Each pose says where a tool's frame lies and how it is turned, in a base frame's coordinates. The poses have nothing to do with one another.
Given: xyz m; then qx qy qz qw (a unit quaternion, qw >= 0).
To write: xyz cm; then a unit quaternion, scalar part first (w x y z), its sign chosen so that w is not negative. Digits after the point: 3 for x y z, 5 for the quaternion.
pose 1, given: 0.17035, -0.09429, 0.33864, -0.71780, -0.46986, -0.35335, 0.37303
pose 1, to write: 17.035, -9.429, 33.864, 0.37303, -0.71780, -0.46986, -0.35335
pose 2, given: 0.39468, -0.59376, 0.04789, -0.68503, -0.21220, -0.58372, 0.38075
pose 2, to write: 39.468, -59.376, 4.789, 0.38075, -0.68503, -0.21220, -0.58372
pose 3, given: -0.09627, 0.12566, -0.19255, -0.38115, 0.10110, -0.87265, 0.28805
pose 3, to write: -9.627, 12.566, -19.255, 0.28805, -0.38115, 0.10110, -0.87265
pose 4, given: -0.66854, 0.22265, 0.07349, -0.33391, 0.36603, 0.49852, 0.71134
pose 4, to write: -66.854, 22.265, 7.349, 0.71134, -0.33391, 0.36603, 0.49852
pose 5, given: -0.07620, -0.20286, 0.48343, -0.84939, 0.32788, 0.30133, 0.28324
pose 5, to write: -7.620, -20.286, 48.343, 0.28324, -0.84939, 0.32788, 0.30133
